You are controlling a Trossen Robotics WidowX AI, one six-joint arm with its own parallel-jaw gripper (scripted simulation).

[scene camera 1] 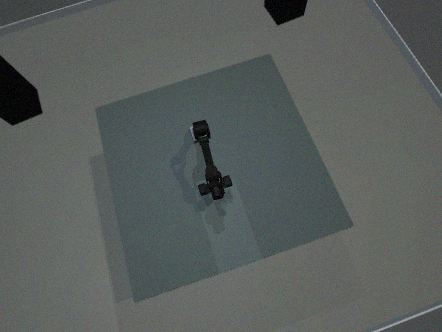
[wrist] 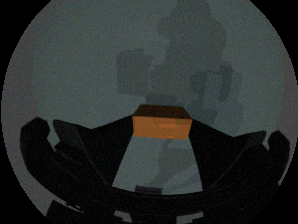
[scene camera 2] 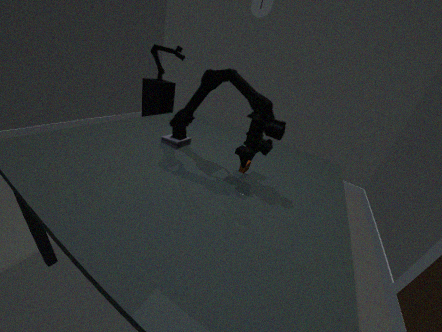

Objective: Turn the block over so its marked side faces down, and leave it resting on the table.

Labels:
my gripper: holds an orange block point(wrist: 158, 121)

